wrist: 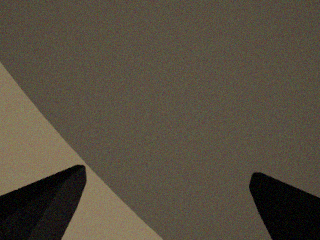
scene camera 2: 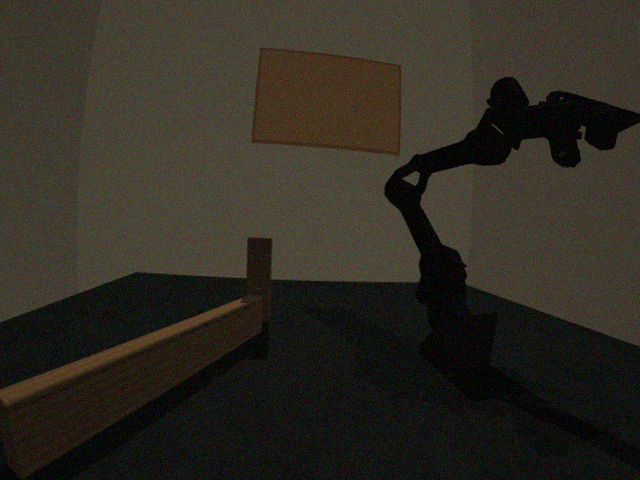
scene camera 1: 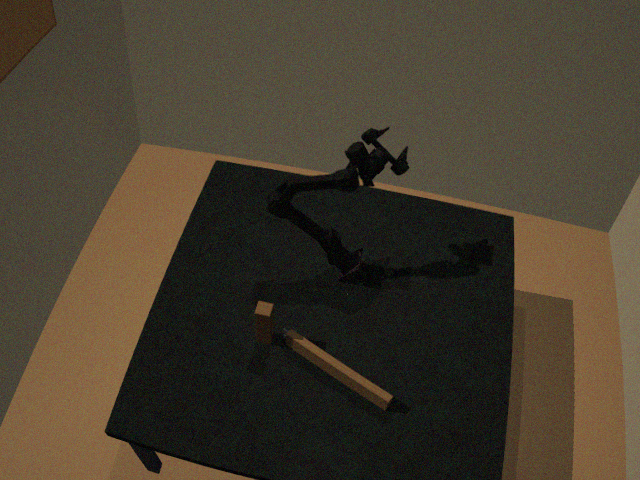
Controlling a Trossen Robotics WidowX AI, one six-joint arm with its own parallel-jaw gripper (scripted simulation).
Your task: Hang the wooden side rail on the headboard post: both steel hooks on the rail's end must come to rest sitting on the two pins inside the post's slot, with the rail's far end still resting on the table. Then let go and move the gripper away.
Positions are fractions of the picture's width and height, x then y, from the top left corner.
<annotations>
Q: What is my gripper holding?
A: Nothing.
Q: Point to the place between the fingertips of my gripper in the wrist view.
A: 0.53, 0.74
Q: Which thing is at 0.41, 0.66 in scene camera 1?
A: A wooden headboard post.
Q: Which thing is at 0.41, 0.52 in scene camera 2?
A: A wooden headboard post.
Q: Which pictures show the wooden side rail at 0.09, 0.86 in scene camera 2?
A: Scene camera 2 and scene camera 1 only.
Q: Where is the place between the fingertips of my gripper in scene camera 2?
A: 0.97, 0.23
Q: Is my gripper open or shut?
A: Open.
</annotations>
